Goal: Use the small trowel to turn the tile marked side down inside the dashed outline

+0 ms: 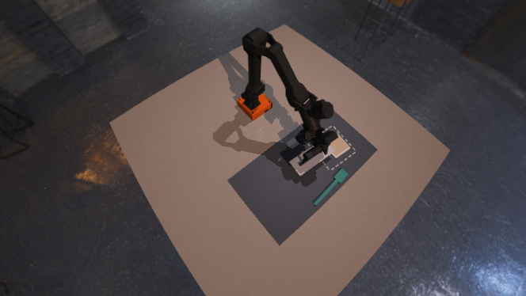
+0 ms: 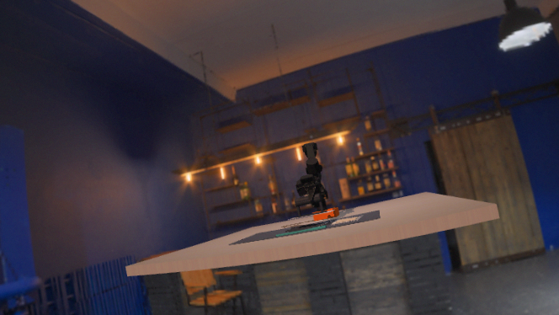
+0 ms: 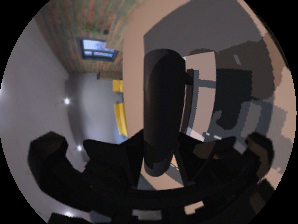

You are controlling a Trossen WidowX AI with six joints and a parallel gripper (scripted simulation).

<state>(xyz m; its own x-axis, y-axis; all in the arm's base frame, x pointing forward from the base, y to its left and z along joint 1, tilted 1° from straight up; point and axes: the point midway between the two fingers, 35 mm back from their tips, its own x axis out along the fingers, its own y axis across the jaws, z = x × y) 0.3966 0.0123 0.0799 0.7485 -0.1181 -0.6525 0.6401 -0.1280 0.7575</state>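
Now: gripper tip 12 cm short of the small teal trowel, 10 cm above it and 3 cm to the left of it. From my gripper tip the other things lie so: square tile (14 cm to the left, 10 cm below, 1 cm ahead); then dark grey mat (12 cm below, 4 cm to the right, 2 cm behind).
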